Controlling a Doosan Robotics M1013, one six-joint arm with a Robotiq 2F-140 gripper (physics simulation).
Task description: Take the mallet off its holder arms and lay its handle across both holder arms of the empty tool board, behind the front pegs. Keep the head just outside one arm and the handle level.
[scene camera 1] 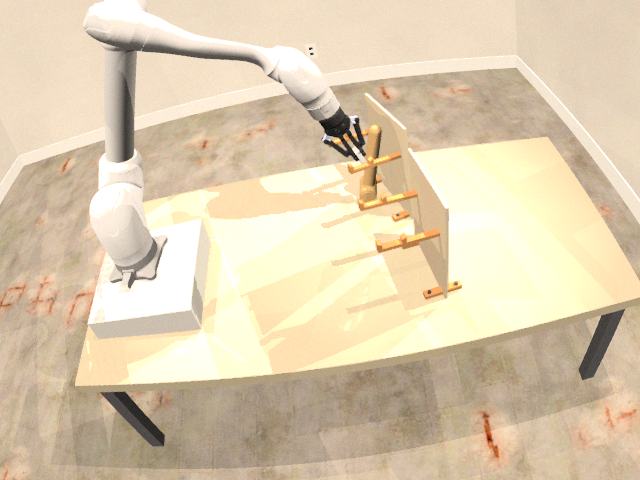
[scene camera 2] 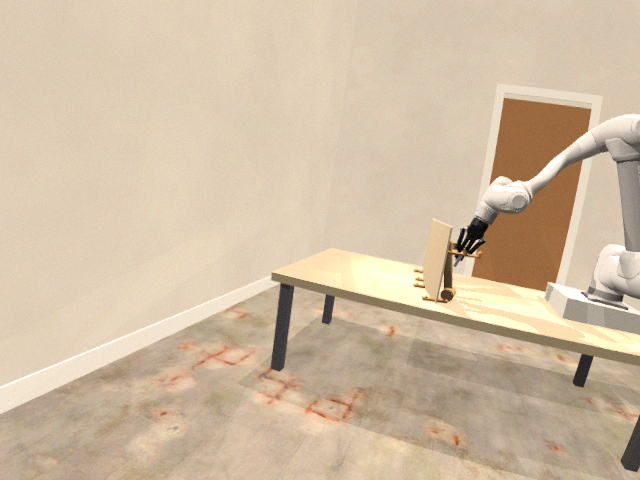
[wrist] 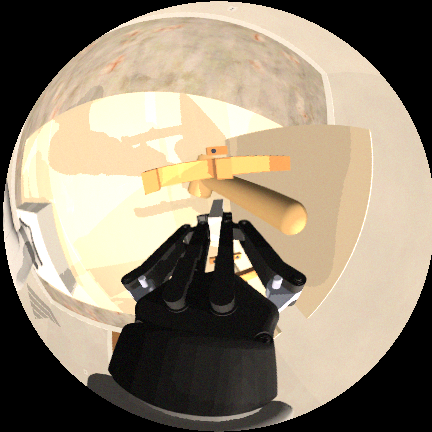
Scene:
gripper: shut, holds nothing
a wooden mallet: on the table

